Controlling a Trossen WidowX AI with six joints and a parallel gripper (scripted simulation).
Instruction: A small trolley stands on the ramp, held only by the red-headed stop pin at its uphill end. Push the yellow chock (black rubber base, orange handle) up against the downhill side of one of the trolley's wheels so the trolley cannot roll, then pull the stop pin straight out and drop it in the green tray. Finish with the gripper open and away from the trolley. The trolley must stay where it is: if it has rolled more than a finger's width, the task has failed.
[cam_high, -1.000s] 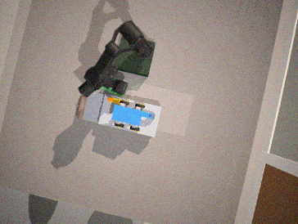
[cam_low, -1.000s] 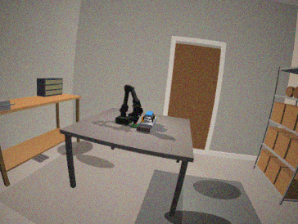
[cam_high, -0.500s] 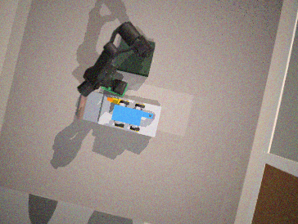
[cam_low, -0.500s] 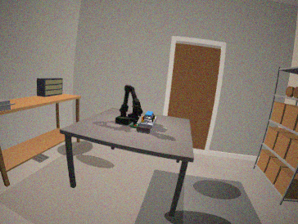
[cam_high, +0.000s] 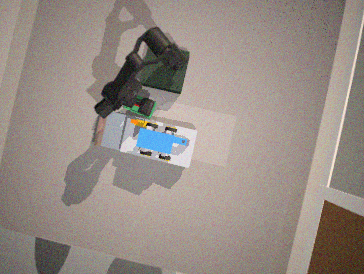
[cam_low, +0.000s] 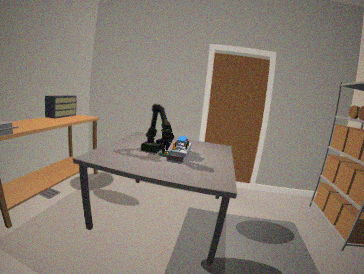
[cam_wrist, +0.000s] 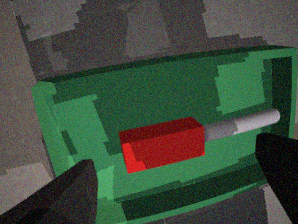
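Now: the red-headed stop pin 10 mm ahead of my gripper tip, 20 mm to the left of it and 20 mm below it. Also, from my gripper tip: yellow chock 80 mm ahead, 30 mm to the left, 60 mm above; brown end stop 100 mm ahead, 150 mm to the right; green tray 10 mm to the left, 40 mm below.
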